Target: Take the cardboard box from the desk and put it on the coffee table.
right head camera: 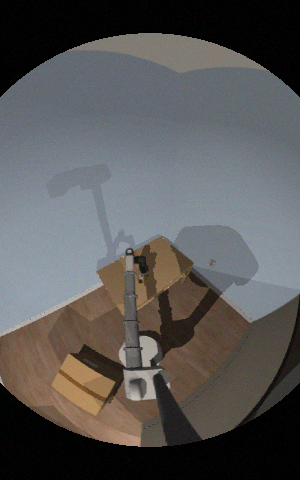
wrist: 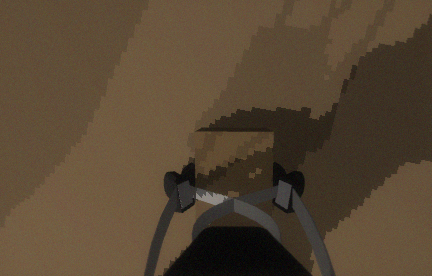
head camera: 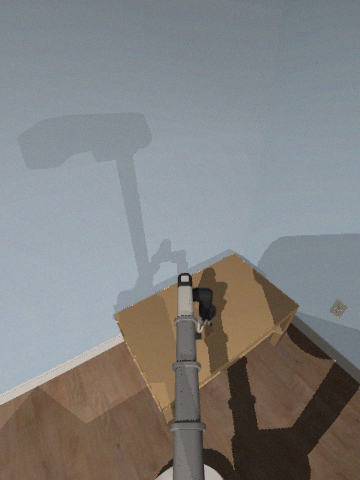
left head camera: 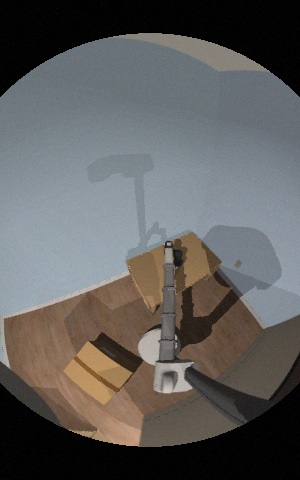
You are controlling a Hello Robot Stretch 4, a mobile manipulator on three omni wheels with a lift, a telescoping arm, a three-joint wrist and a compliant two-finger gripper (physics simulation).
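Frame: origin at the robot's base, x ahead, y left, z up, level; millimetres.
Where they show: gripper, between the fingertips: point(right head camera: 143, 279) point(wrist: 232, 178) point(head camera: 203, 333); robot's base, origin of its link: point(right head camera: 141, 353) point(left head camera: 158, 345).
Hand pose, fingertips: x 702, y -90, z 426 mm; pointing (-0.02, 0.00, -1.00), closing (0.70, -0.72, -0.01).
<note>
Things, the pixels of their centre, and the offset from my fingertips. Level surfaces: height alone.
- cardboard box, middle of its body: point(wrist: 233, 180) point(head camera: 203, 330) dz +22, dx +2, dy +2 mm
- wooden coffee table, height of its surface: dz -3 mm
- large tan box-shaped object, middle of its body: point(left head camera: 102, 369) point(right head camera: 89, 381) dz -250, dx -1044, dy +601 mm
The cardboard box point(wrist: 235, 150) is a small tan box between the two fingertips in the wrist view, with dark shadow across its lower part. My gripper point(wrist: 232, 178) point(head camera: 201, 327) is shut on it, one black pad pressed to each side. The box is over the top of the wooden coffee table point(head camera: 145, 345) point(left head camera: 142, 272) point(right head camera: 112, 280). A dark shadow lies on the table right beside the box; whether its underside touches the table is hidden. In the head view the arm and wrist cover most of the gripper and box. The desk cannot be made out for certain.
The coffee table stands close to the blue walls at a room corner. A large tan box-shaped object point(left head camera: 95, 380) point(right head camera: 82, 387) with a dark stripe is on the floor at the lower left. A grey-brown surface point(left head camera: 270, 365) point(right head camera: 245, 375) curves along the lower right.
</note>
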